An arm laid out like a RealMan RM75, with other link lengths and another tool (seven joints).
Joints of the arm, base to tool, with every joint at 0 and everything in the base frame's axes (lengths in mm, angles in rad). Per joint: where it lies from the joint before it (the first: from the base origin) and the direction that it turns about. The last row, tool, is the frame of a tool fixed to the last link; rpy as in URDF.
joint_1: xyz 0 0 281.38 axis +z
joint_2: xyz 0 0 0 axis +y
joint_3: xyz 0 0 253.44 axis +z
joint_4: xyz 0 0 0 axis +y
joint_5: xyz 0 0 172.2 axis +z
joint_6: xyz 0 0 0 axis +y
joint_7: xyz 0 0 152.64 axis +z
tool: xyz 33 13 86 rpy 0 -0.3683 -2.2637
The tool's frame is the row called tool.
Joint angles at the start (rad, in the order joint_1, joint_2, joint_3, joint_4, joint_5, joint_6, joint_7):
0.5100 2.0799 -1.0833 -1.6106 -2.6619 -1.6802 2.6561
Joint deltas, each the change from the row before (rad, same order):
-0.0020 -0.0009 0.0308 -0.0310 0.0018 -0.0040 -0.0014
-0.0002 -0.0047 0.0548 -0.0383 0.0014 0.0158 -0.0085
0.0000 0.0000 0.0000 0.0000 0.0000 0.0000 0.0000
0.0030 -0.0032 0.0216 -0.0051 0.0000 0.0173 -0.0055
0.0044 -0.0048 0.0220 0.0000 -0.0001 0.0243 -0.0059
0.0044 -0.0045 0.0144 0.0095 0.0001 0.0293 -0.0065
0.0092 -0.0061 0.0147 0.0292 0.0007 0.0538 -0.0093
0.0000 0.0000 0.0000 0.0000 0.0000 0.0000 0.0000
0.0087 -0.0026 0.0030 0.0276 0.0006 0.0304 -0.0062
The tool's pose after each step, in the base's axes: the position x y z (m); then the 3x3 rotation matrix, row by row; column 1 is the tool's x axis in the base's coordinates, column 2 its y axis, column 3 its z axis. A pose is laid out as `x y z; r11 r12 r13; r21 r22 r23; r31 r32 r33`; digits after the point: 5 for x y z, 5 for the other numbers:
0.25604 0.32570 0.03535; 0.27112 0.90381 0.33109; 0.94128 -0.32086 0.10508; 0.20120 0.28316 -0.93773
0.25440 0.33746 0.05208; 0.25732 0.91099 0.32231; 0.92717 -0.32674 0.18328; 0.27228 0.25168 -0.92872
0.25440 0.33746 0.05208; 0.25732 0.91099 0.32231; 0.92717 -0.32674 0.18328; 0.27228 0.25168 -0.92872
0.25422 0.34408 0.05900; 0.25019 0.91418 0.31886; 0.91934 -0.32761 0.21792; 0.30368 0.23862 -0.92241
0.25440 0.35205 0.06673; 0.24236 0.91747 0.31545; 0.90913 -0.32829 0.25632; 0.33873 0.22467 -0.91367
0.25512 0.35959 0.07230; 0.23493 0.92037 0.31262; 0.90017 -0.32735 0.28728; 0.36674 0.21392 -0.90539
0.25635 0.37160 0.07804; 0.22550 0.92483 0.30632; 0.88717 -0.32486 0.32771; 0.40259 0.19786 -0.89374
0.25635 0.37160 0.07804; 0.22550 0.92483 0.30632; 0.88717 -0.32486 0.32771; 0.40259 0.19786 -0.89374
0.25690 0.37781 0.07815; 0.22202 0.92713 0.30189; 0.88371 -0.32217 0.33950; 0.41202 0.19140 -0.89084

